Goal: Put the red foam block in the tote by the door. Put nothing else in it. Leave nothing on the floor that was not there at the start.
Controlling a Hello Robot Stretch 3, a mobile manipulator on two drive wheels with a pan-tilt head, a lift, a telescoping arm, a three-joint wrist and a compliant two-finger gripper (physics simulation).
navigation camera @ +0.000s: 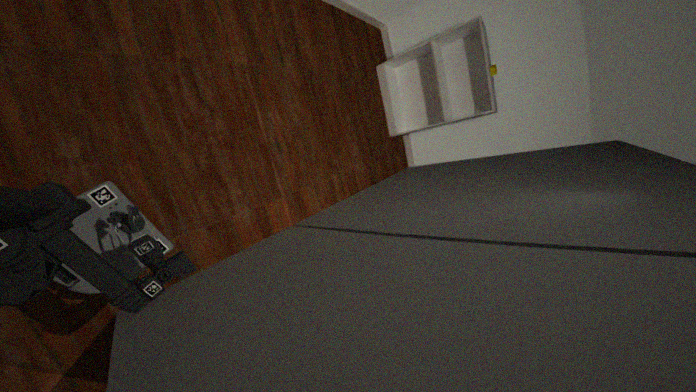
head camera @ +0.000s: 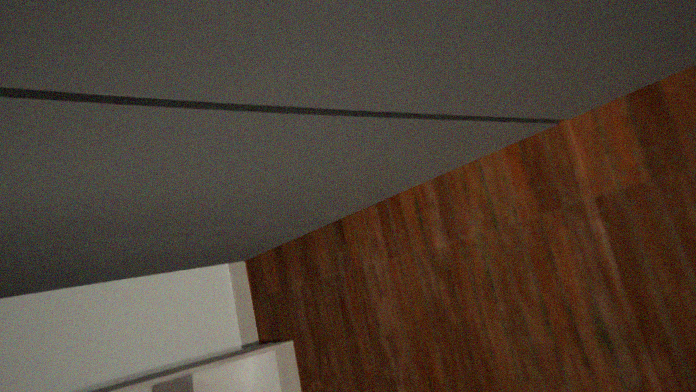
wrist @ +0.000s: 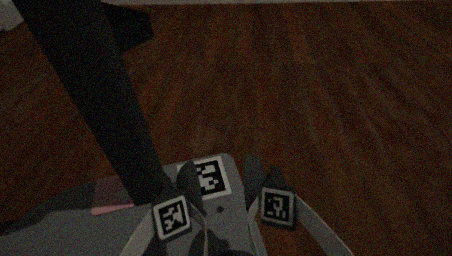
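Seen in the pictures: gripper, fingertip midpoint: (navigation camera: 120, 209); robot's base, link origin: (navigation camera: 131, 221).
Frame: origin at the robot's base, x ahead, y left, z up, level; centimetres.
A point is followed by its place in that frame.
Note:
The red foam block, the tote and the door do not show in these views. My gripper (wrist: 221, 177) @[x 1.0, y 6.1, z 25.6 cm] (navigation camera: 119, 226) is open and empty. In the wrist view its two fingers stand apart above my grey base. In the navigation view it is folded in over the base at the lower left, beside the large grey surface.
A large grey surface with a dark seam (head camera: 300, 170) @[x 91.6, y -66.3, z 58.8 cm] (navigation camera: 450, 300) @[x 31.6, y -46.1, z 109.3 cm] stands close by. A pale shelf unit (head camera: 289, 367) @[x 223.1, y -53.9, z 4.1 cm] (navigation camera: 386, 100) @[x 233.4, y -26.2, z 4.8 cm] stands against the white wall (head camera: 120, 325) @[x 244.5, y -97.5, z 61.7 cm] (navigation camera: 540, 90) @[x 255.2, y -65.6, z 141.1 cm]. A small yellow thing (navigation camera: 493, 70) @[x 238.6, y -33.8, z 108.5 cm] is at its far end. Wooden floor (head camera: 475, 300) @[x 113.3, y -31.8, z 0.0 cm] (navigation camera: 200, 100) @[x 57.5, y 33.2, z 0.0 cm] (wrist: 325, 100) lies alongside.

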